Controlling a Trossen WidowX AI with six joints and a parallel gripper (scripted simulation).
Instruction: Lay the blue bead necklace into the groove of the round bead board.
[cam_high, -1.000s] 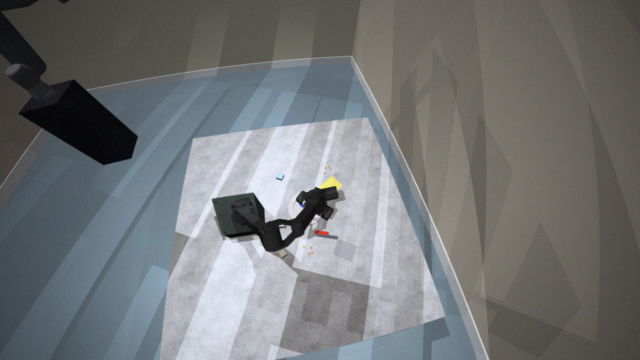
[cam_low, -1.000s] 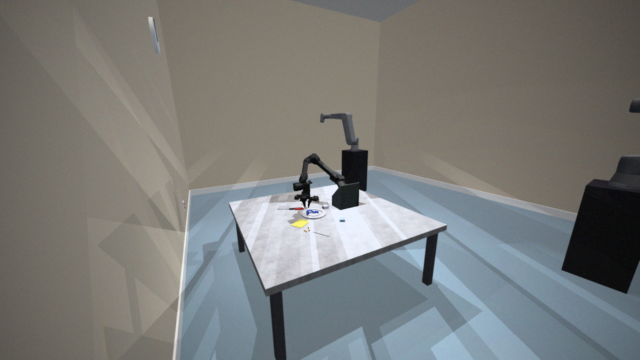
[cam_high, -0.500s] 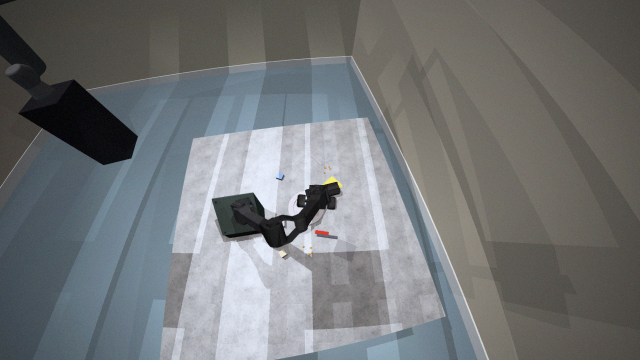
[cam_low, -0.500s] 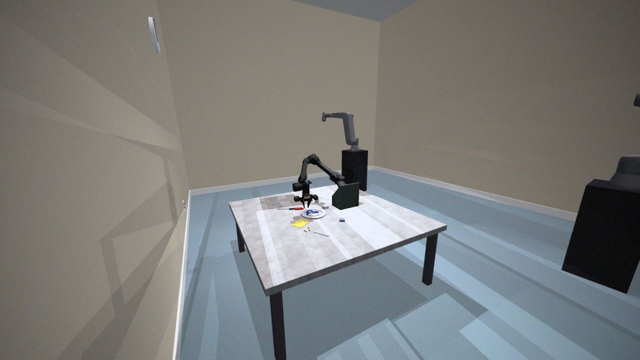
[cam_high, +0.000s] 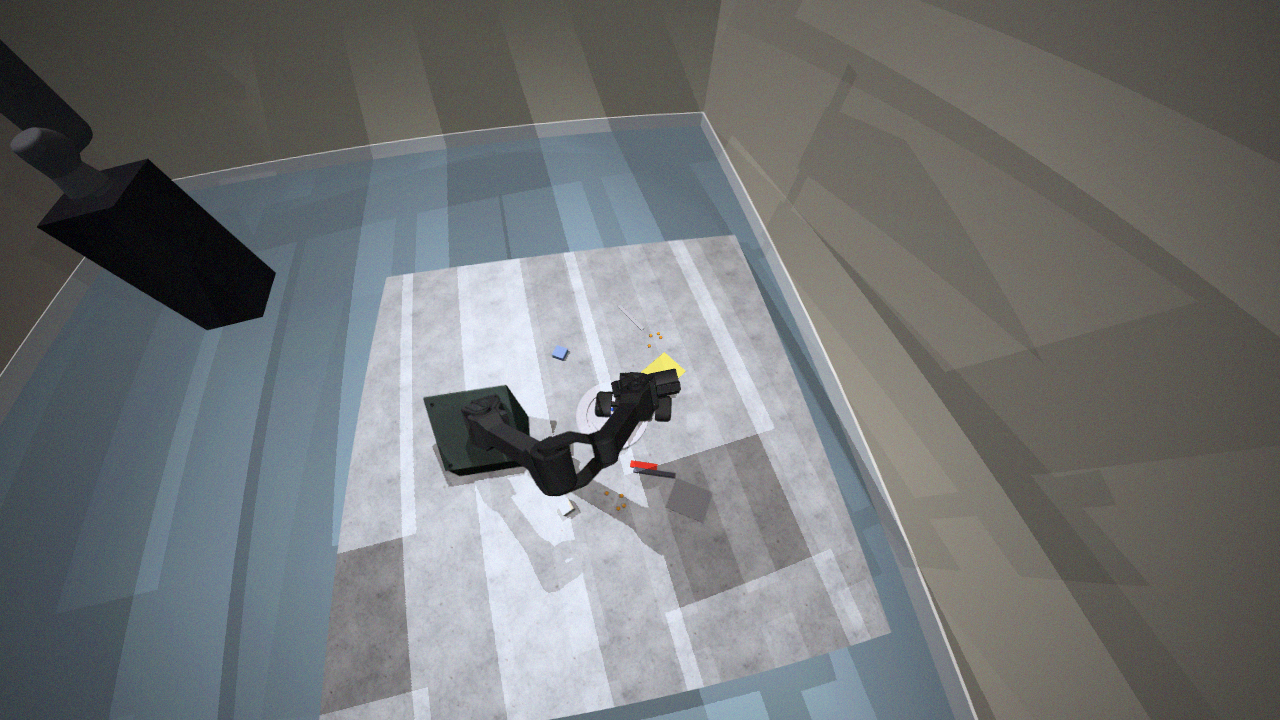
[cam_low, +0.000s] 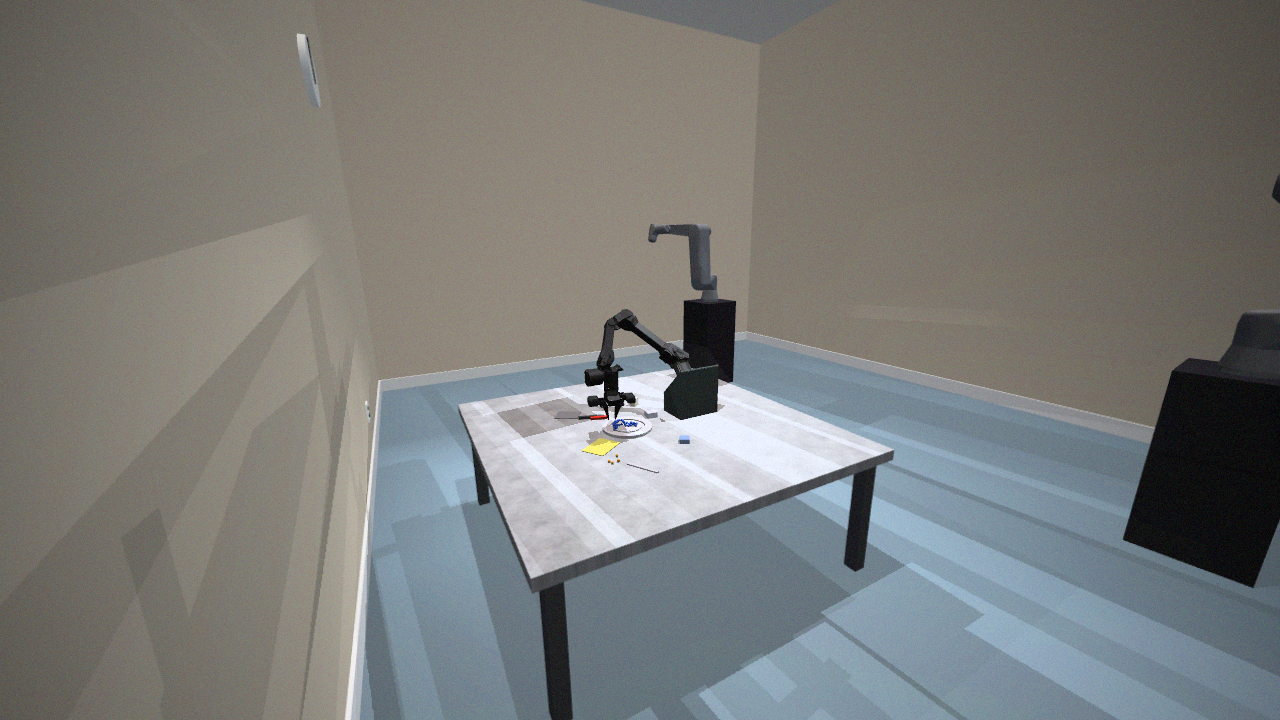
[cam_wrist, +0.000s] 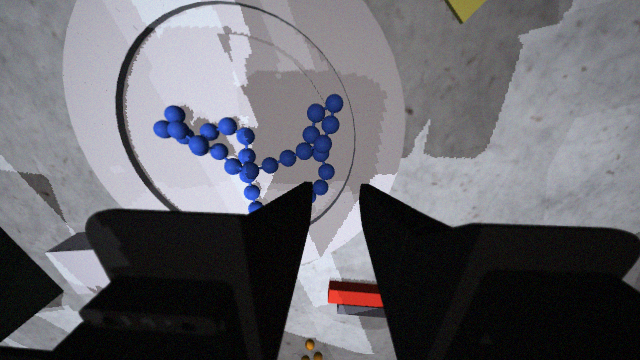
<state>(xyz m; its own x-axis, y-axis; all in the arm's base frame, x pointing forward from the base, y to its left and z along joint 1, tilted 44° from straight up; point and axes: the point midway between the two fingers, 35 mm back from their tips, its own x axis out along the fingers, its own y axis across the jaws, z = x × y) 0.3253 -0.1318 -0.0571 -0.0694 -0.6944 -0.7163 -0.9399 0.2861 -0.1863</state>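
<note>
The round white bead board lies 50 mm behind my gripper tip, 30 mm to the left of it and 30 mm below it. Round my gripper tip: grey square: 80 mm ahead, 240 mm to the right, 40 mm below; yellow sheet: 120 mm ahead, 120 mm to the left, 40 mm below; grey tool: 10 mm ahead, 140 mm to the right, 30 mm below.
</note>
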